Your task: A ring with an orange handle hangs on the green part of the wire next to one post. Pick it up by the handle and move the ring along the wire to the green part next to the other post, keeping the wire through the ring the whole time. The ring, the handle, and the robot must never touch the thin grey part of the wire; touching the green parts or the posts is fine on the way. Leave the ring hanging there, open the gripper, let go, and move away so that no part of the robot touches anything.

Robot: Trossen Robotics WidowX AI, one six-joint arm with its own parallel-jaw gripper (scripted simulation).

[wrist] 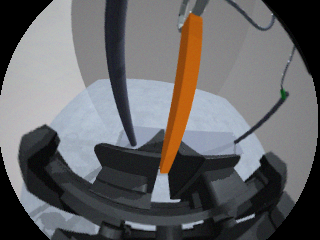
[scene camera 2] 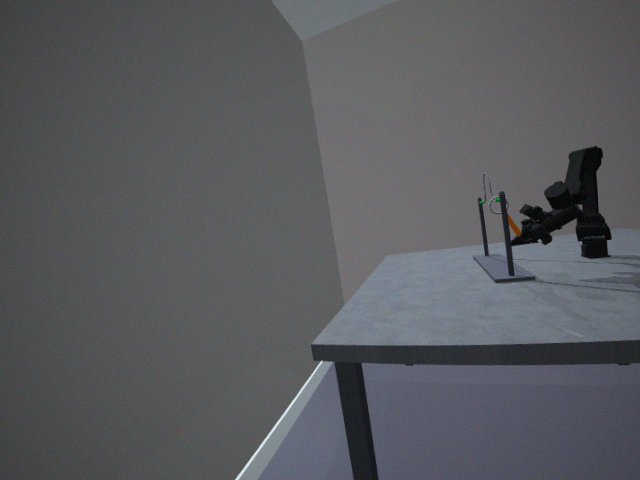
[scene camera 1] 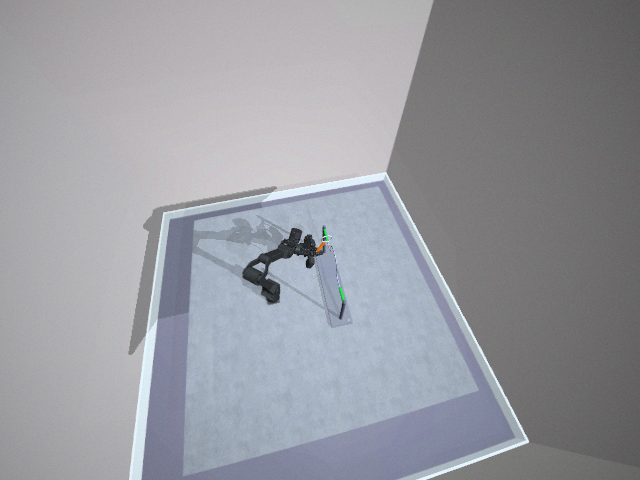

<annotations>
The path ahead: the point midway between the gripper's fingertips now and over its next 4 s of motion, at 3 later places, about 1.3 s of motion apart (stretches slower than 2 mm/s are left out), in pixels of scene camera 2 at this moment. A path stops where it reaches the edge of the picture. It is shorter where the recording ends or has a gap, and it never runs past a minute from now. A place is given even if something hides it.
My gripper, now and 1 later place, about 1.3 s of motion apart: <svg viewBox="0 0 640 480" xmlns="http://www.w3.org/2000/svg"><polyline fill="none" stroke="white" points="509,244 525,237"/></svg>
</annotations>
